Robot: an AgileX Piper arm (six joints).
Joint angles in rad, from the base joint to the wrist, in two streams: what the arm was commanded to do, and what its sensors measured. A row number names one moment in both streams.
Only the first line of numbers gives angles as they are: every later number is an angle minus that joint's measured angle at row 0.
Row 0, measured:
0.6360 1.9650 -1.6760 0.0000 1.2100 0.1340
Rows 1 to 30, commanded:
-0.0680 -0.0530 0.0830 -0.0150 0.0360 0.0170
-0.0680 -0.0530 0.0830 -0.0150 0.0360 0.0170
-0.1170 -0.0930 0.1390 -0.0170 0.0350 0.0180
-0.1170 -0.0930 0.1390 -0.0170 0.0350 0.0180
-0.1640 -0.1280 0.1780 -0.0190 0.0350 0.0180
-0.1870 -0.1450 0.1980 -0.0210 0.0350 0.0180
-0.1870 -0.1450 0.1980 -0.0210 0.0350 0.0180
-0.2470 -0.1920 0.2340 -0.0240 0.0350 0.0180
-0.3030 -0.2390 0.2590 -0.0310 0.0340 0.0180
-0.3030 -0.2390 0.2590 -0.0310 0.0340 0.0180
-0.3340 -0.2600 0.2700 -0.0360 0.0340 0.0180
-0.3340 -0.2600 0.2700 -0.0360 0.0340 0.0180
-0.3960 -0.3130 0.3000 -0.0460 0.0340 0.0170
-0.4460 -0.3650 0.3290 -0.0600 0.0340 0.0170
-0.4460 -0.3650 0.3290 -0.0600 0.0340 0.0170
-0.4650 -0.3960 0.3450 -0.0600 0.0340 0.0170
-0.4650 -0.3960 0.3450 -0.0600 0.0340 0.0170
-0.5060 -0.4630 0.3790 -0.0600 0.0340 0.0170
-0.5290 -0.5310 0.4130 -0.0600 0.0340 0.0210
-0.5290 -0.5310 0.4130 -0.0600 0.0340 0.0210
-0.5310 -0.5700 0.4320 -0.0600 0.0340 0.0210
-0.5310 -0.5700 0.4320 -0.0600 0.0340 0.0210
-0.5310 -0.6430 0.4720 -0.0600 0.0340 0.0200
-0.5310 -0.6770 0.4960 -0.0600 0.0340 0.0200
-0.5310 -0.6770 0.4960 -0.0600 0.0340 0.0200
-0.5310 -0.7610 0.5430 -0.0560 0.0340 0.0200
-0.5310 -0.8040 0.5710 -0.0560 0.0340 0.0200
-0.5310 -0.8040 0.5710 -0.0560 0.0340 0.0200
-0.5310 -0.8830 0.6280 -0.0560 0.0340 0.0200
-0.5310 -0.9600 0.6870 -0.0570 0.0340 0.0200
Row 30, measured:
-0.5250 -0.8700 0.6220 -0.0610 0.0070 0.0170
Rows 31 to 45, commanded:
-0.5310 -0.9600 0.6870 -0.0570 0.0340 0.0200
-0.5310 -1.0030 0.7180 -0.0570 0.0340 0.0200
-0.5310 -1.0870 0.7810 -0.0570 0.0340 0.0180
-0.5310 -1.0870 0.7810 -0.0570 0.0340 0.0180
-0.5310 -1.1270 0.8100 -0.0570 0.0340 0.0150
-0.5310 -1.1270 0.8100 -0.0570 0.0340 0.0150
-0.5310 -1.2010 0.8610 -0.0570 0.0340 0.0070
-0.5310 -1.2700 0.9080 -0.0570 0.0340 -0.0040
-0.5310 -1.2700 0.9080 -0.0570 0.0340 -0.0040
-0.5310 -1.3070 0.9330 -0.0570 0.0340 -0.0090
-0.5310 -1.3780 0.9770 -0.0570 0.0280 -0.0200
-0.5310 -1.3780 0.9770 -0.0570 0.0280 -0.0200
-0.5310 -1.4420 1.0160 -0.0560 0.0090 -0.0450
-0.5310 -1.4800 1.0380 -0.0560 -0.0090 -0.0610
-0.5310 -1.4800 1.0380 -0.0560 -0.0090 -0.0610
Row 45, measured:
-0.5250 -1.4040 0.9900 -0.0610 0.0100 -0.0180
